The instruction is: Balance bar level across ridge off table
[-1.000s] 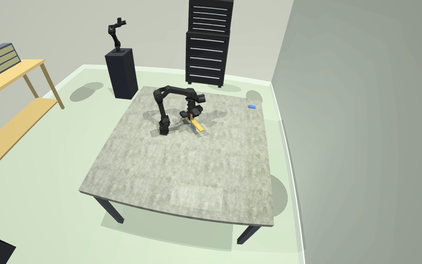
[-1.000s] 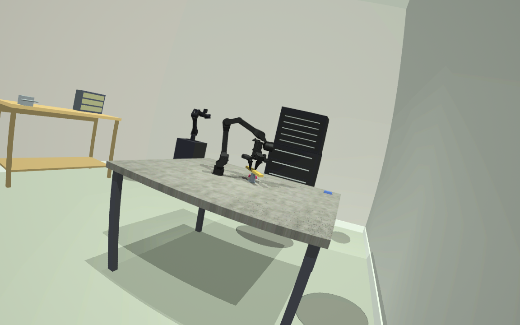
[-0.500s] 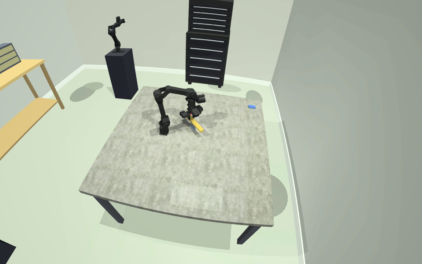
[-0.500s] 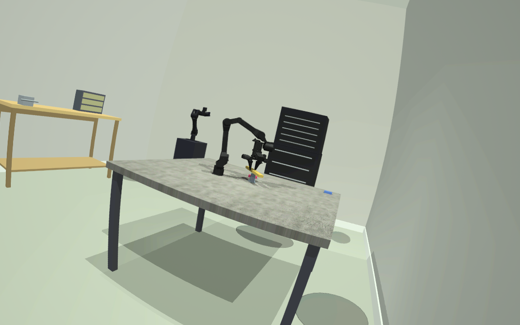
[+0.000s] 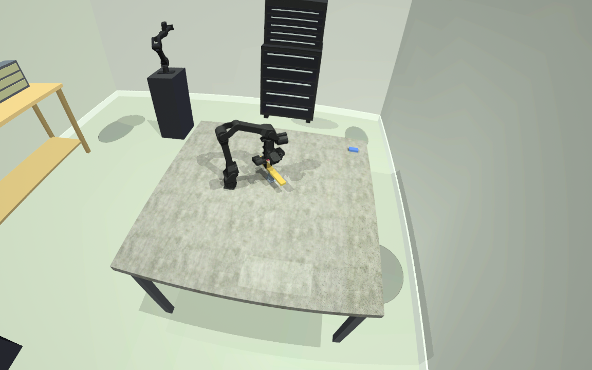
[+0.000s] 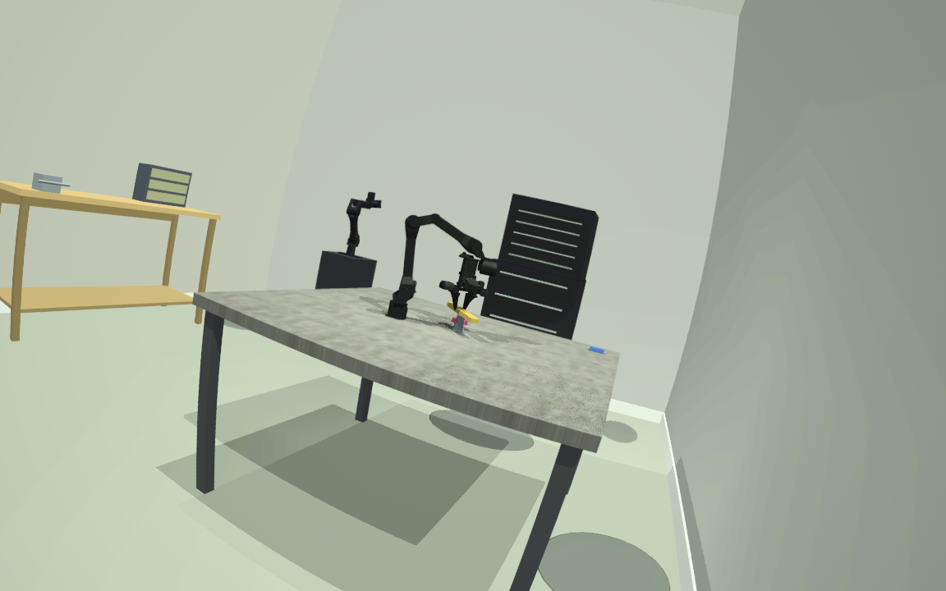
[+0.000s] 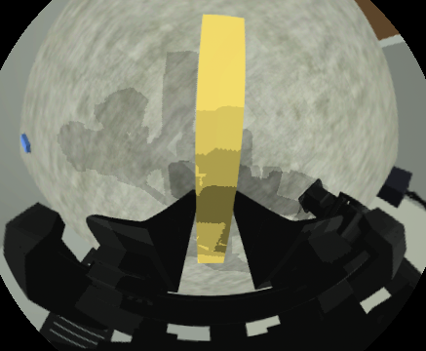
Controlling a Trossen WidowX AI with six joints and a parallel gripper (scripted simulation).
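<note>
Right now the yellow bar is 20 mm to the right of my gripper tip and 20 mm ahead of it. The rest, counted from my gripper tip: small blue block: 540 mm ahead, 380 mm to the left, 60 mm below; then small pink piece: 160 mm to the left, 60 mm below, 40 mm behind.
</note>
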